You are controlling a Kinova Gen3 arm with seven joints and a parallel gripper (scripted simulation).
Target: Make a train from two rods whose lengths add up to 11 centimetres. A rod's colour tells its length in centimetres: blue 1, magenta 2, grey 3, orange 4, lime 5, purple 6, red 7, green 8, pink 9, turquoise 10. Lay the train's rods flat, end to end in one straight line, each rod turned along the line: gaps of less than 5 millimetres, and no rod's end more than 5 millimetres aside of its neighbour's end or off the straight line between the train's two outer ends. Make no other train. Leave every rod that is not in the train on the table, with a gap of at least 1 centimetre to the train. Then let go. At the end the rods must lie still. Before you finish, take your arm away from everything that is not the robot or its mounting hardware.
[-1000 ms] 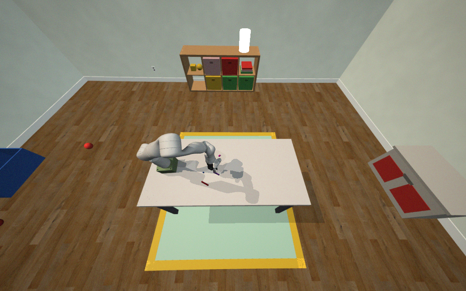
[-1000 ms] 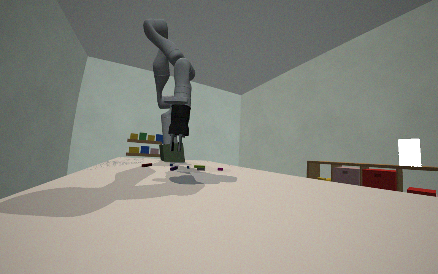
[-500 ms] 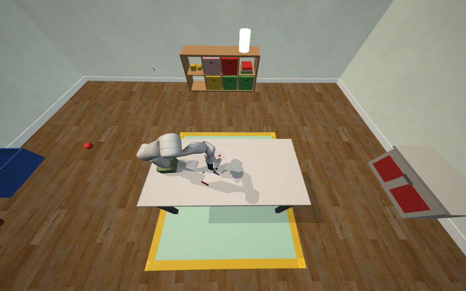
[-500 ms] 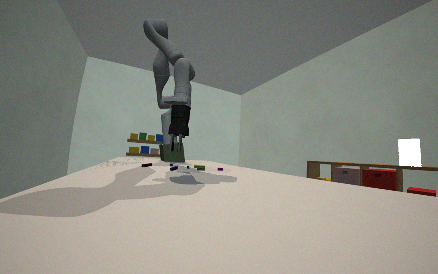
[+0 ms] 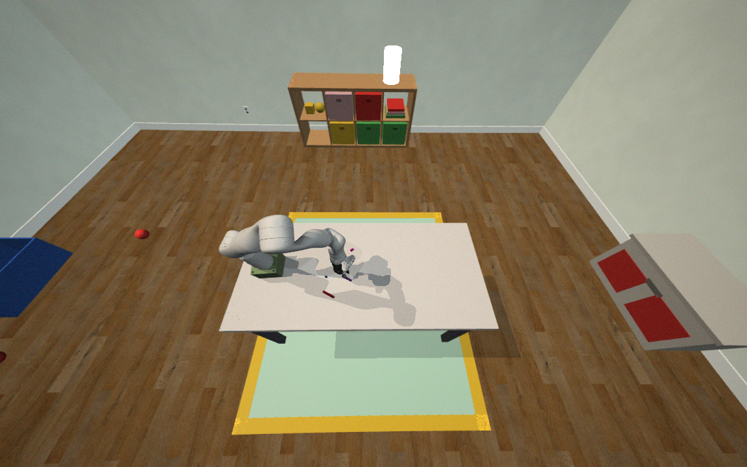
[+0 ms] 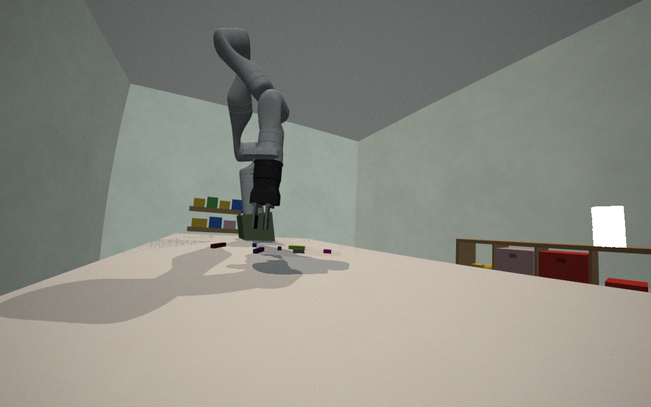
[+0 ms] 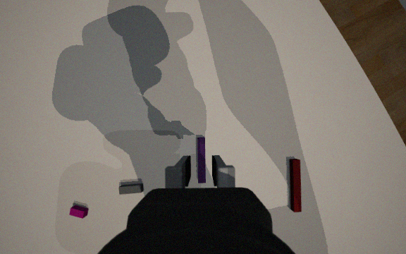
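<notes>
Right now the purple rod is 7 cm below my hand. Also, from my hand: small blue rod: 5 cm behind, 7 cm to the left, 7 cm below; then grey rod: 1 cm ahead, 10 cm to the left, 7 cm below; then red rod: 10 cm behind, 9 cm to the right, 7 cm below.
</notes>
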